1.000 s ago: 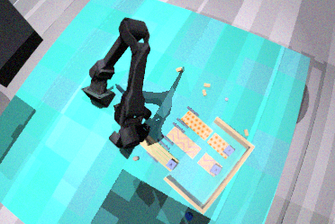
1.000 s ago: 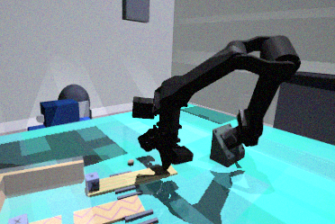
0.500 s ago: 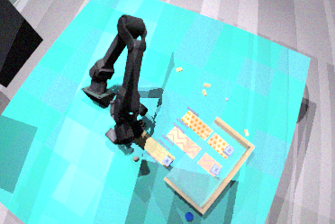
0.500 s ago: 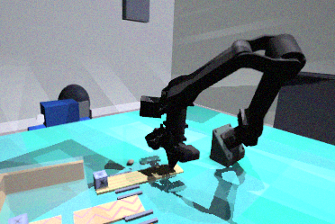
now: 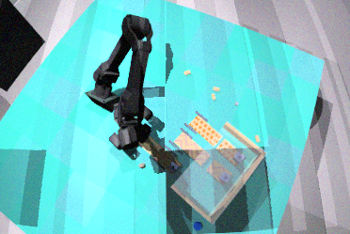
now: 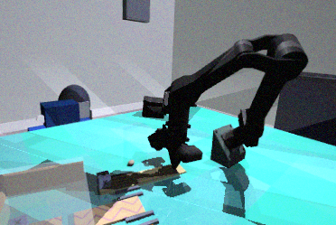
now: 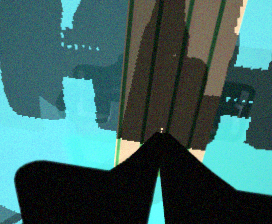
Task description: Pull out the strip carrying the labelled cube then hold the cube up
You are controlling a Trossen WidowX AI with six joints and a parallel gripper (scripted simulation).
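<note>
My gripper tip is 9 cm short of the strip and 3 cm to the left of it. The rest, counted from my gripper tip: blue disc (36 cm ahead, 24 cm to the right); then tan bit (31 cm to the left, 24 cm ahead).
</note>
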